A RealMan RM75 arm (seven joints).
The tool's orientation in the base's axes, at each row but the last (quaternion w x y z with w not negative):
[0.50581, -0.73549, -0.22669, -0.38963]
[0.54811, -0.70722, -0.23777, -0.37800]
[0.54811, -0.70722, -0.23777, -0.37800]
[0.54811, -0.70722, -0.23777, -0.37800]
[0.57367, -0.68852, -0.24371, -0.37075]
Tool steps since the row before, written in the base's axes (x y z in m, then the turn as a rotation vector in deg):
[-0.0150, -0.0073, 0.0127, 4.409, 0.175, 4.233]
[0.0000, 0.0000, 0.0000, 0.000, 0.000, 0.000]
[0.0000, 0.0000, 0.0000, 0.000, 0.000, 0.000]
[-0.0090, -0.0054, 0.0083, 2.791, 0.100, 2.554]
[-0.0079, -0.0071, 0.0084, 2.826, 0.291, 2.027]
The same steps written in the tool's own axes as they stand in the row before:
[0.0017, -0.0153, -0.0142, 6.003, 0.739, 0.895]
[0.0000, 0.0000, 0.0000, 0.000, 0.000, 0.000]
[0.0000, 0.0000, 0.0000, 0.000, 0.000, 0.000]
[0.0016, -0.0102, -0.0086, 3.701, 0.546, 0.571]
[0.0025, -0.0095, -0.0093, 3.289, 0.851, 0.799]

